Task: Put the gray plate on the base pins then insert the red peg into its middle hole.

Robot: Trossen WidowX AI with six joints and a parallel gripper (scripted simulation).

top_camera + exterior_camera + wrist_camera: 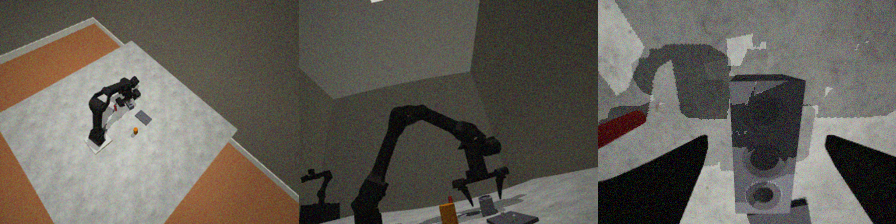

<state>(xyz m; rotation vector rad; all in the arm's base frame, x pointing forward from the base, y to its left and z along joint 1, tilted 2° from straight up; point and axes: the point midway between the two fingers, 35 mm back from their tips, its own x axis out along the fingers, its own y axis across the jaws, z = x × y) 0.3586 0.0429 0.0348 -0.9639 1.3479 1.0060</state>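
Right now the gray plate is 1 cm above my gripper tip. From my gripper tip the other things lie so: red peg (11 cm behind, 4 cm to the left, 1 cm above); then small orange block (15 cm behind, 20 cm to the right, 1 cm above); then dark flat base (2 cm behind, 16 cm to the right, 2 cm below).
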